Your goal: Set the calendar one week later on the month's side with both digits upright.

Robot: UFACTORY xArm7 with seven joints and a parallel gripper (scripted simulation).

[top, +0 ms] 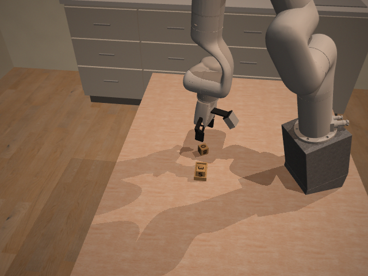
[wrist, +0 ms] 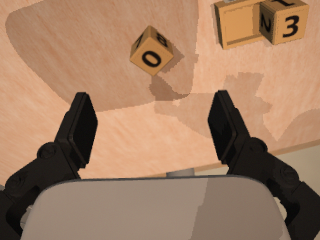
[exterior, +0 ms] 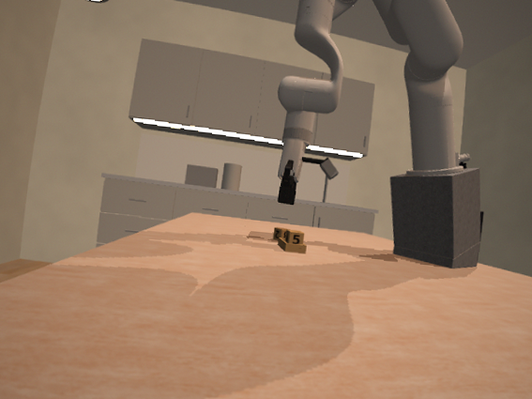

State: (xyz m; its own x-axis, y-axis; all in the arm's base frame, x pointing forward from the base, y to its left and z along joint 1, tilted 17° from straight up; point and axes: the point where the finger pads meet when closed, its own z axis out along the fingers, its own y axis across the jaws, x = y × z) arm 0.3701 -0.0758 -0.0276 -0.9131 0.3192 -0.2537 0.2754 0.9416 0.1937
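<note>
Right now my hand is 90 mm above the wooden cube.
</note>
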